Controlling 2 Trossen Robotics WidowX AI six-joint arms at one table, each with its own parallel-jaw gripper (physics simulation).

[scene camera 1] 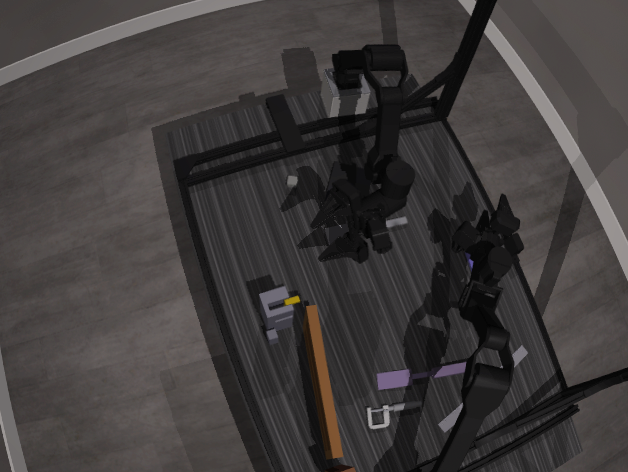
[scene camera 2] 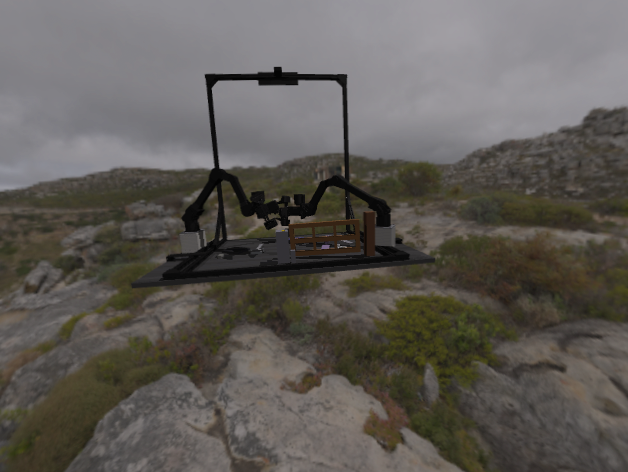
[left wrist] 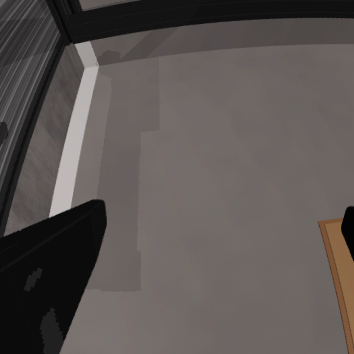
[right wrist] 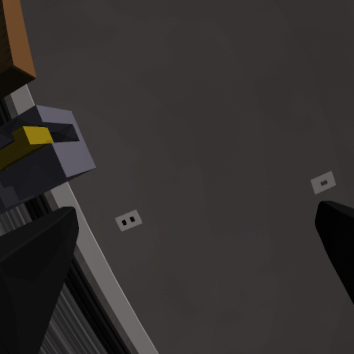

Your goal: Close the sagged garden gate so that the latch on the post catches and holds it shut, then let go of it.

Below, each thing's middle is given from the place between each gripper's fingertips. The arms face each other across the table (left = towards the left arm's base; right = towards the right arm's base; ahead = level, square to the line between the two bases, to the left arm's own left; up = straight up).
My right gripper is now 10 mm short of the wooden gate [scene camera 1: 312, 332], 250 mm to the right of it and 130 mm above it.
I see my left gripper 43 cm short of the wooden gate, 32 cm to the right of it and 10 cm above it.
